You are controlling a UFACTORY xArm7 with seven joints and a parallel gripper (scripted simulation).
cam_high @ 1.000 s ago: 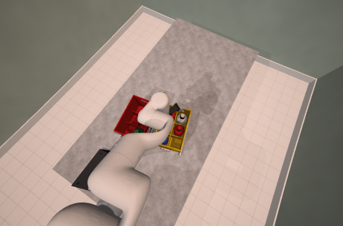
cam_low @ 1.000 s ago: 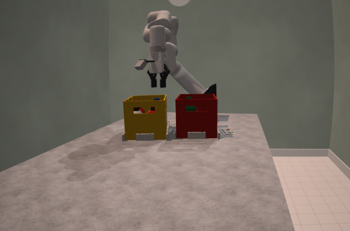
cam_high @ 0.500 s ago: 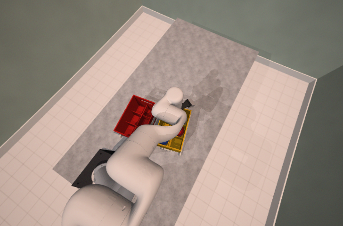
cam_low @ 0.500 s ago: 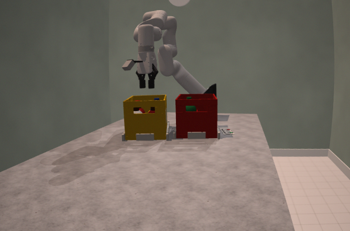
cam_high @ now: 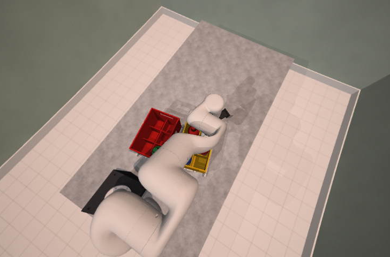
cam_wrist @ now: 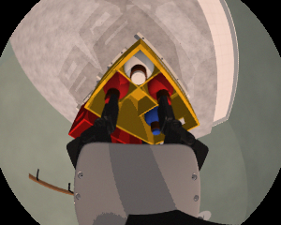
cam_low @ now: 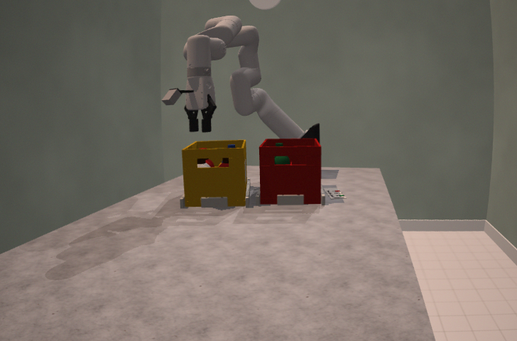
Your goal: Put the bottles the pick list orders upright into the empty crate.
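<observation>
My hand is 10 mm short of the white bottle and 150 mm above it. The rest, counted from my hand: blue bottle: 190 mm behind, 10 mm to the left, 150 mm below; then red crate: 190 mm behind, 230 mm to the left, 160 mm below; then yellow crate: 90 mm behind, 10 mm to the left, 160 mm below.
</observation>
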